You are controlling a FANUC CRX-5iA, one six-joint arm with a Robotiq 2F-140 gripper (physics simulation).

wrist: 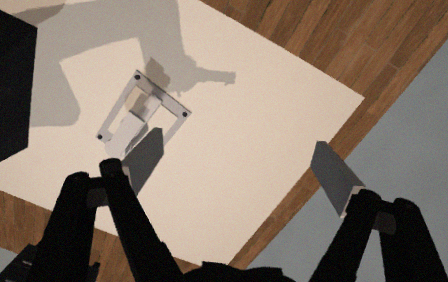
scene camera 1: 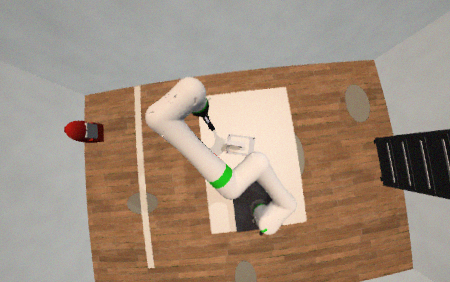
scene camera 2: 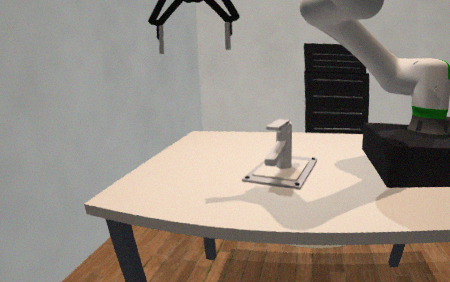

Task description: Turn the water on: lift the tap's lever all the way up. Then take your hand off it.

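The grey tap stands upright on a square plate fixed to the table. Its flat lever sits on top of the tap body, above the spout, and points the same way as the spout. The lever looks close to level in the second scene view; its exact angle is hard to tell. My gripper is wide open and empty. It hangs high above the tap and off to its side, apart from it. In the wrist view one finger overlaps the plate's near edge.
The pale table carries the arm's black base block beside the tap. A black slotted cabinet stands beyond the table. A red object is at the floor's far left.
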